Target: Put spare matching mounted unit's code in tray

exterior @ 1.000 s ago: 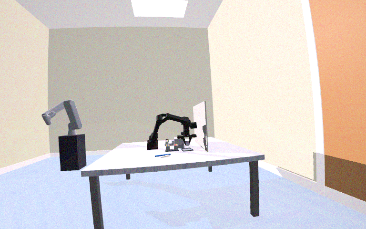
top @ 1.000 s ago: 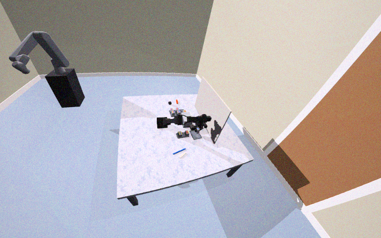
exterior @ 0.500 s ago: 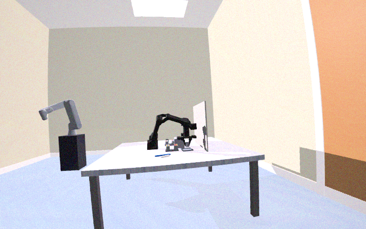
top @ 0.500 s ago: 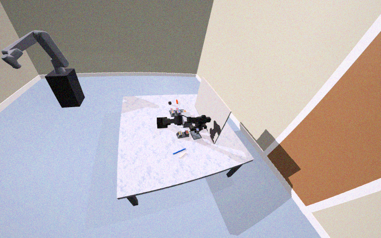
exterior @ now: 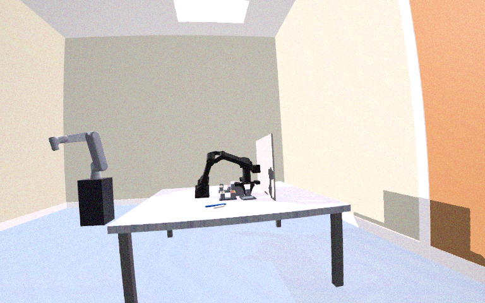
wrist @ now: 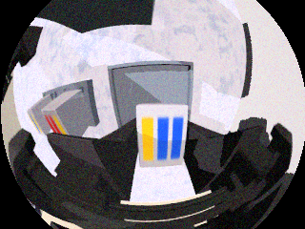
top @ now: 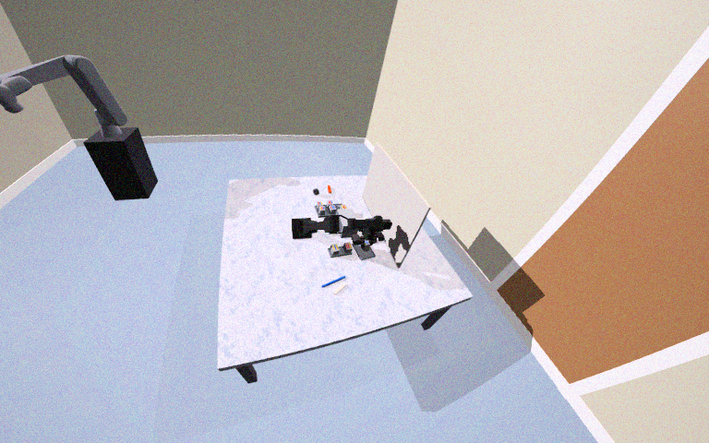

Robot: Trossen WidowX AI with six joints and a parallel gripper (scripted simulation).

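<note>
The dark flat tray is 20 mm below my gripper tip. Also, from my gripper tip: pale cable tie bundle: 220 mm behind, 220 mm to the right, 20 mm below; blue marker pen: 240 mm behind, 180 mm to the right, 20 mm below; grey mounted unit: 50 mm behind, 200 mm to the left, 30 mm above.
</note>
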